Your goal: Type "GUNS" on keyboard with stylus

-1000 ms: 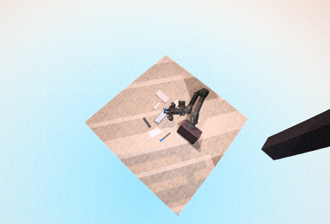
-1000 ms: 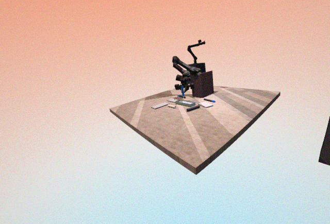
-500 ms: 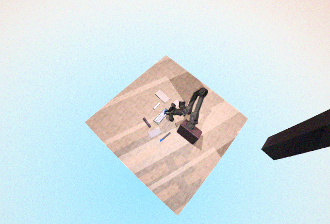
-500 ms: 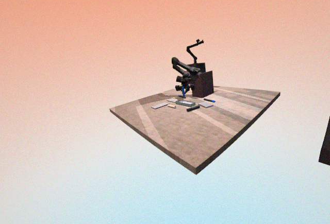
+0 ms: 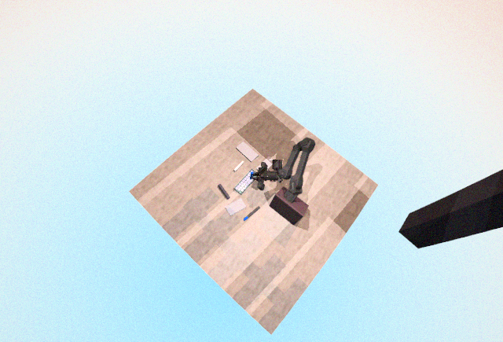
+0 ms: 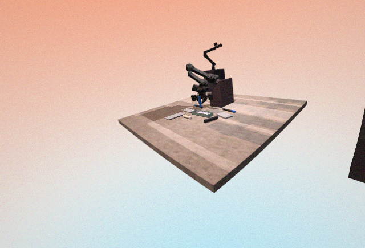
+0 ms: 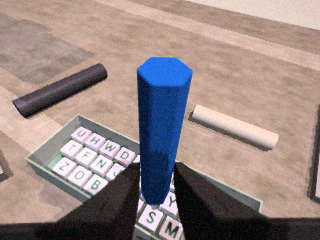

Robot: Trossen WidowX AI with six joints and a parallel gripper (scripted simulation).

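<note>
Right now my gripper tip is 1 cm above the blue stylus. Round my gripper tip: dark cylinder: 7 cm ahead, 19 cm to the left, 8 cm below; cream cylinder: 14 cm ahead, 2 cm to the right, 8 cm below.
</note>
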